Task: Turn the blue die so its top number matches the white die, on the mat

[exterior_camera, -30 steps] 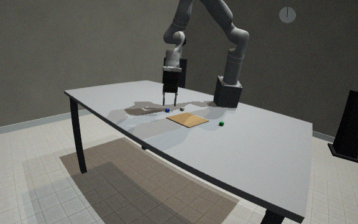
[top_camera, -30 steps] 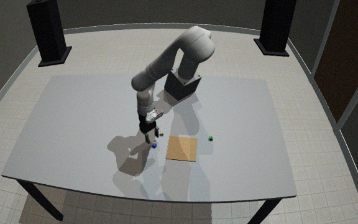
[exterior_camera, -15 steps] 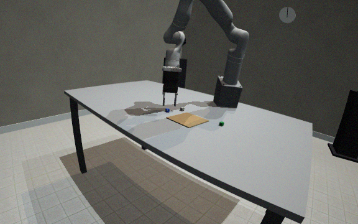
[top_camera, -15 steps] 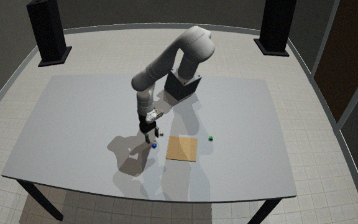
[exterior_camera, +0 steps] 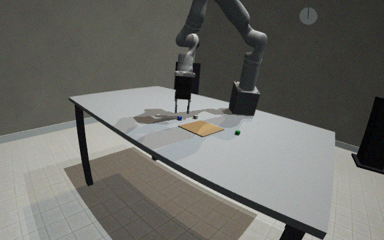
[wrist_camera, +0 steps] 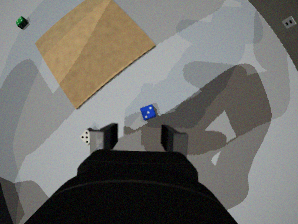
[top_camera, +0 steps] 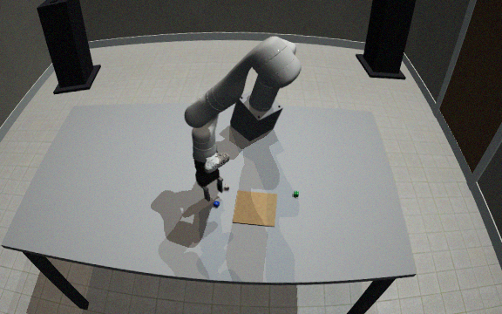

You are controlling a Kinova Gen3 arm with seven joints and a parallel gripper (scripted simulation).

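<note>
Right now the blue die is 20 mm ahead of my hand, 10 mm to the left of it and 40 mm below it. From my hand the other things lie so: white die 50 mm behind, 50 mm to the left, 40 mm below; then green die 290 mm to the left, 40 mm below; then tan mat 50 mm ahead, 140 mm to the left, 40 mm below.
</note>
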